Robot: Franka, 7 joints.
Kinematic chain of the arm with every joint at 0, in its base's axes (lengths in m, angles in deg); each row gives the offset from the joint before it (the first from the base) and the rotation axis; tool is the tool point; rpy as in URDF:
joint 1: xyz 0 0 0.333 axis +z
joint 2: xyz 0 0 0 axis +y
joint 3: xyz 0 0 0.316 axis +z
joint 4: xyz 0.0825 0 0 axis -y
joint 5: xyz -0.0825 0 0.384 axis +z
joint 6: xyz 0 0 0 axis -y
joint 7: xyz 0.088 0 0 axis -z
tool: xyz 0 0 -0.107 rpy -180 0 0
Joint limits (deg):
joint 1: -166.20..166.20
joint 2: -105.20..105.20
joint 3: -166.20..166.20
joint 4: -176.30..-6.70
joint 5: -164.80..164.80
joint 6: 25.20..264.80
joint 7: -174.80..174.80
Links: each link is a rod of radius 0.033 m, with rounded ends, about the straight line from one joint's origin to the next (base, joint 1, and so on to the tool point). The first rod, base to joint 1, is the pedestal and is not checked.
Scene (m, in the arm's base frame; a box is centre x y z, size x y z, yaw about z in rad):
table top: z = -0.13
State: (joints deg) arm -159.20 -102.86 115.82 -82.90 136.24 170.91 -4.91
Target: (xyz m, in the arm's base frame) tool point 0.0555 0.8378 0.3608
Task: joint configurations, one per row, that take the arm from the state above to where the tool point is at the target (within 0.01 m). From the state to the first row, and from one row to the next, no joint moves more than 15 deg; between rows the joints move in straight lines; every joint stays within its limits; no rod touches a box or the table.
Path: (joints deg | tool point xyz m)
1: -145.07 -98.83 116.72 -74.24 135.83 169.23 -4.91 | 0.6661 -0.1699 0.0505
2: -130.95 -94.80 117.61 -65.57 135.43 167.54 -4.91 | 0.7240 0.0880 0.0808
3: -116.82 -90.78 118.51 -56.91 135.02 165.86 -4.91 | 0.6819 0.3560 0.1288
4: -102.69 -86.75 119.41 -48.25 134.62 164.17 -4.91 | 0.5416 0.5933 0.1933
5: -88.57 -82.72 120.30 -39.59 134.21 162.49 -4.91 | 0.3221 0.7627 0.2718
6: -74.44 -78.69 121.20 -30.92 133.81 160.80 -4.91 | 0.0555 0.8378 0.3609

